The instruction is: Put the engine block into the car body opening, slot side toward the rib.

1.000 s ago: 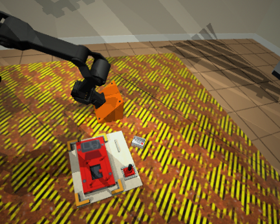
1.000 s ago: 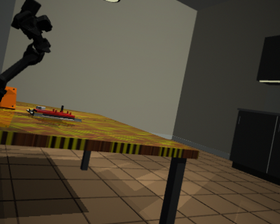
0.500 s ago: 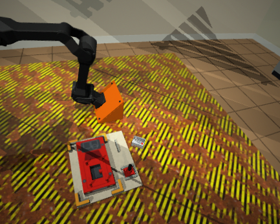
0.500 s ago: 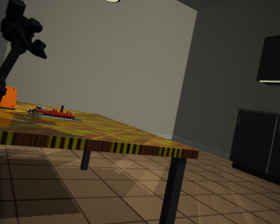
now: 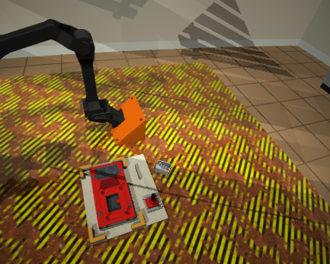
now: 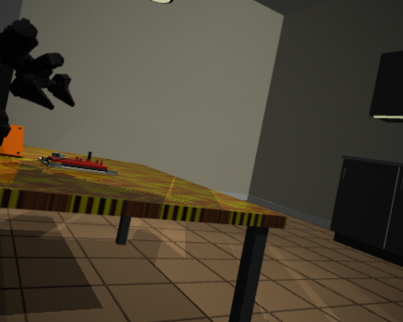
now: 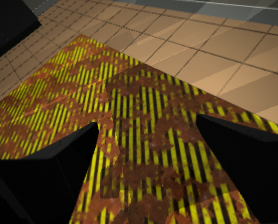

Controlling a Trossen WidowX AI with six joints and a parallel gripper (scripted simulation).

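Now: gripper tip 580 mm to the right of the engine block, 190 mm above it and 100 mm short of it. Also, from my gripper tip: pale base plate 400 mm to the left, 190 mm below, 160 mm ahead.
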